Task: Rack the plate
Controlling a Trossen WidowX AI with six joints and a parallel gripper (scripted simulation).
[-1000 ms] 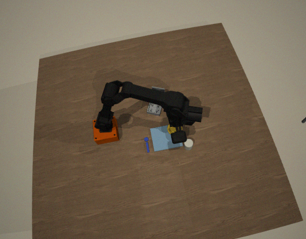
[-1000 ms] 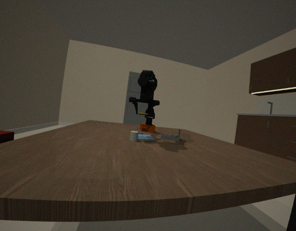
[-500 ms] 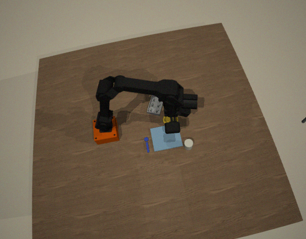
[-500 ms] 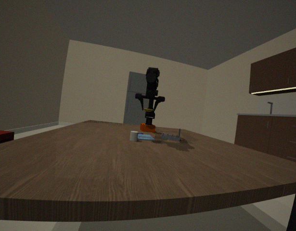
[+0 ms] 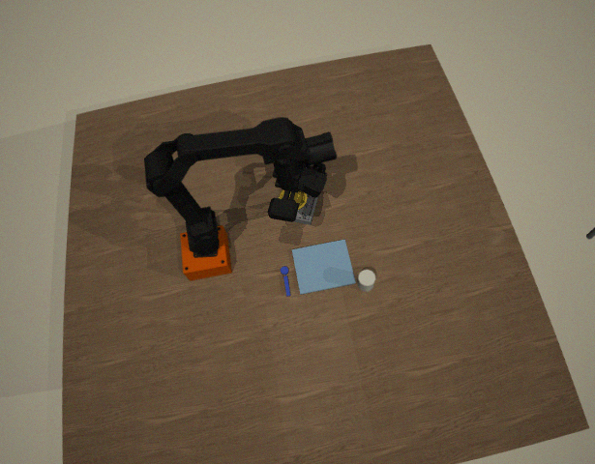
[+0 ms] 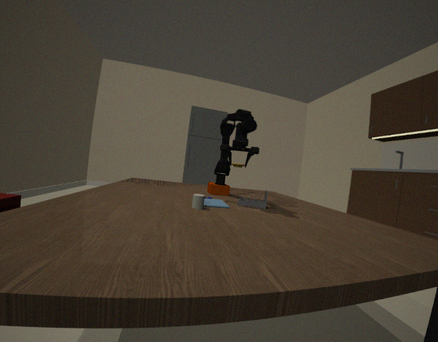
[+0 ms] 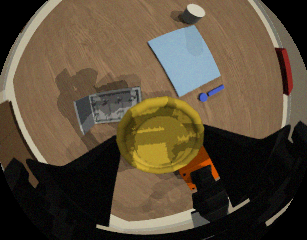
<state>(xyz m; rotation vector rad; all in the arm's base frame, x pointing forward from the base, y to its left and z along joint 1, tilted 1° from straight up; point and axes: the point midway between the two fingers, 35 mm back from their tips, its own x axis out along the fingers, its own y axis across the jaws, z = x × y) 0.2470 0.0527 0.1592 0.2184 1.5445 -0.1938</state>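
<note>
Now: the dish rack 2 cm ahead of my gripper tip, 9 cm to the left of it and 16 cm below it. Also, from my gripper tip: yellow plate 1 cm above; then light blue mat 6 cm ahead, 11 cm to the right, 18 cm below; then blue spoon 4 cm behind, 14 cm to the right, 18 cm below.
</note>
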